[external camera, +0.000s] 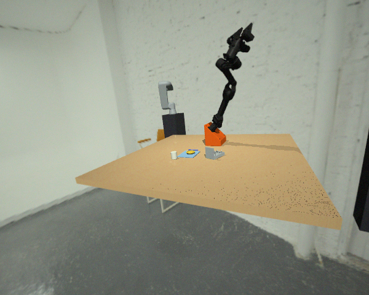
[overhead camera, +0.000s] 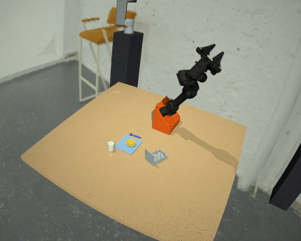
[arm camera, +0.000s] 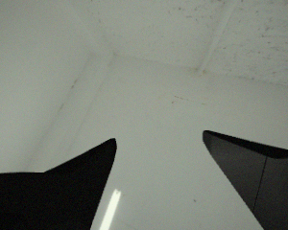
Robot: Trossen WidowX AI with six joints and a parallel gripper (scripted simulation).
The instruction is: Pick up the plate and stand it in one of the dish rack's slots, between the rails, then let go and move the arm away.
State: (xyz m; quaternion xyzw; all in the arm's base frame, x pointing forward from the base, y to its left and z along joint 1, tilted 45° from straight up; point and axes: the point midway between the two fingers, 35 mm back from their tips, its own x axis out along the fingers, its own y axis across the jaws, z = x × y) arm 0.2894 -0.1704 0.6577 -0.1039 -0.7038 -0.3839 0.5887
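Right now my gripper tip is 77 cm above the yellow plate, 40 cm to the left of it and 9 cm short of it. Round my gripper tip: light blue mat 78 cm below, 41 cm to the right, 10 cm ahead; grey dish rack 76 cm below, 20 cm to the right, 9 cm ahead; blue spoon 78 cm below, 44 cm to the right.
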